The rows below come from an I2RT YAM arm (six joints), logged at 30 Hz.
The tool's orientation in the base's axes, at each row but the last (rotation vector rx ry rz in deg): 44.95 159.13 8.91; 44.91 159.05 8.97; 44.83 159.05 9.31; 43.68 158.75 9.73; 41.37 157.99 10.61; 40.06 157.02 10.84; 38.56 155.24 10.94; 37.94 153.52 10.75; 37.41 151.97 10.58; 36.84 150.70 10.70; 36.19 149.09 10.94; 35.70 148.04 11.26; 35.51 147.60 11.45
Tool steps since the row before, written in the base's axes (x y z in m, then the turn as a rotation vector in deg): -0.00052 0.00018 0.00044 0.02 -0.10 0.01; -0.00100 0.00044 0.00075 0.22 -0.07 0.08; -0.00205 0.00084 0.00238 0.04 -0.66 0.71; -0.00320 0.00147 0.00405 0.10 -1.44 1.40; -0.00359 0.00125 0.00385 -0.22 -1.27 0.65; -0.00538 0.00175 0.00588 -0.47 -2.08 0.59; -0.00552 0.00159 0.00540 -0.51 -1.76 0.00; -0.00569 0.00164 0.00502 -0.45 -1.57 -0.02; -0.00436 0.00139 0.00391 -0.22 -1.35 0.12; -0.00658 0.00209 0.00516 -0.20 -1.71 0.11; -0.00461 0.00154 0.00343 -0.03 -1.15 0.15; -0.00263 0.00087 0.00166 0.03 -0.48 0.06; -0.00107 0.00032 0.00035 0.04 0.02 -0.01
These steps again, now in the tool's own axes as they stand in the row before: 0.00043 -0.00003 -0.00056 -0.07 -0.07 -0.01; 0.00090 0.00000 -0.00098 -0.23 0.06 -0.02; 0.00163 0.00011 -0.00281 -0.53 -0.42 -0.70; 0.00252 0.00043 -0.00472 -1.13 -0.93 -1.38; 0.00269 0.00018 -0.00469 -0.60 -1.08 -0.75; 0.00381 0.00031 -0.00721 -0.77 -1.91 -0.82; 0.00375 0.00016 -0.00694 -0.41 -1.77 -0.27; 0.00382 0.00012 -0.00676 -0.37 -1.58 -0.22; 0.00282 0.00026 -0.00531 -0.50 -1.26 -0.24; 0.00435 0.00031 -0.00744 -0.68 -1.57 -0.24; 0.00301 0.00032 -0.00512 -0.57 -1.00 -0.18; 0.00178 0.00014 -0.00269 -0.27 -0.40 -0.05; 0.00084 -0.00005 -0.00082 -0.02 0.03 0.03
